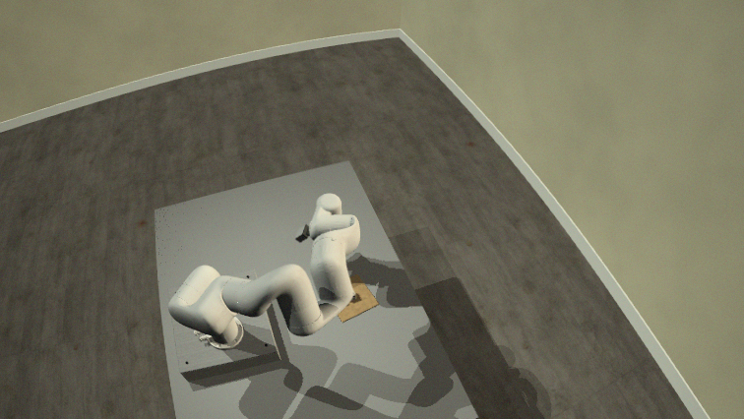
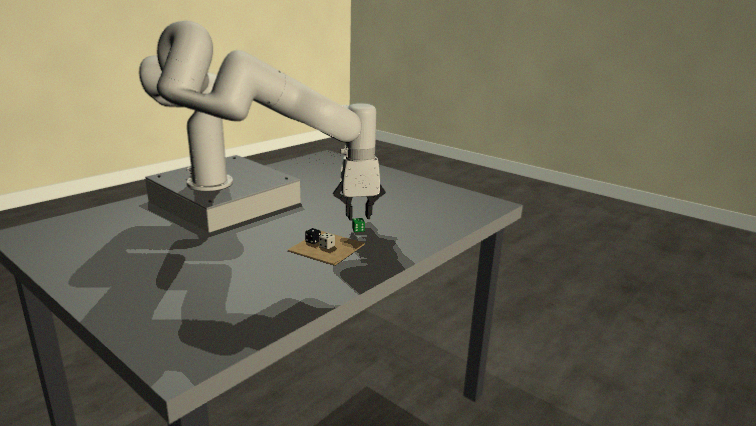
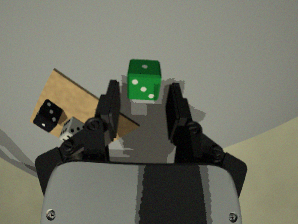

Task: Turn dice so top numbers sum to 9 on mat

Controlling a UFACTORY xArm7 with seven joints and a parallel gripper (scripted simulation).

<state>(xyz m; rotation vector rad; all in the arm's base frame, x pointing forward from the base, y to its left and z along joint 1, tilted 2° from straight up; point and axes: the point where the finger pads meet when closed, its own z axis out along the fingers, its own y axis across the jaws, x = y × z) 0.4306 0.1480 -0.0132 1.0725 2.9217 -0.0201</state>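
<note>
Now: the green die 40 mm below my hand. Round my hand: black die (40 mm behind, 140 mm to the right, 40 mm below); then white die (10 mm ahead, 140 mm to the right, 40 mm below); then tan mat (10 mm ahead, 140 mm to the right, 50 mm below).
</note>
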